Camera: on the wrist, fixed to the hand. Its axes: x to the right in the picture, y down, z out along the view.
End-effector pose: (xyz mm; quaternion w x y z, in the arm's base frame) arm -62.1 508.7 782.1 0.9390 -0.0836 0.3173 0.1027
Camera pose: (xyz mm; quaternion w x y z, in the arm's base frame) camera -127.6 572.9 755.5 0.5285 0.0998 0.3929 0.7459
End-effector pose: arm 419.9 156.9 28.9 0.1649 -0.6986 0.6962 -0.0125
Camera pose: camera 330.2 174.3 56.5 0.0078 -0.0052 -0.9982 -0.0594
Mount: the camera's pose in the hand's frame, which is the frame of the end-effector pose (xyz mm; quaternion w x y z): -25.6 80.5 -44.5 0.6892 -0.0584 0.1286 0.7106
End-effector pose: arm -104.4 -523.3 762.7 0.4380 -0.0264 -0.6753 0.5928
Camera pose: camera -99.9 -479.1 678.2 0.0341 0.5999 0.4250 -0.6770
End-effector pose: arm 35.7 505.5 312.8 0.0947 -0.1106 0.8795 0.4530
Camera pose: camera 34.7 517.4 407.5 0.3762 -0.4850 -0.6705 -0.4167
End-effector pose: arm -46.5 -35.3 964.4 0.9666 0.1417 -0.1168 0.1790
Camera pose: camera -92.5 42.8 934.5 0.5623 -0.0648 -0.0673 0.8216
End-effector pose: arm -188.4 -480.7 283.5 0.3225 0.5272 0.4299 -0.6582
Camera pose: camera -93.1 -475.1 286.9 0.6655 0.7347 0.0016 -0.1316
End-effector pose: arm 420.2 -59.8 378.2 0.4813 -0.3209 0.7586 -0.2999
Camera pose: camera 371.7 16.0 346.4 0.4285 0.3284 0.8303 0.1384
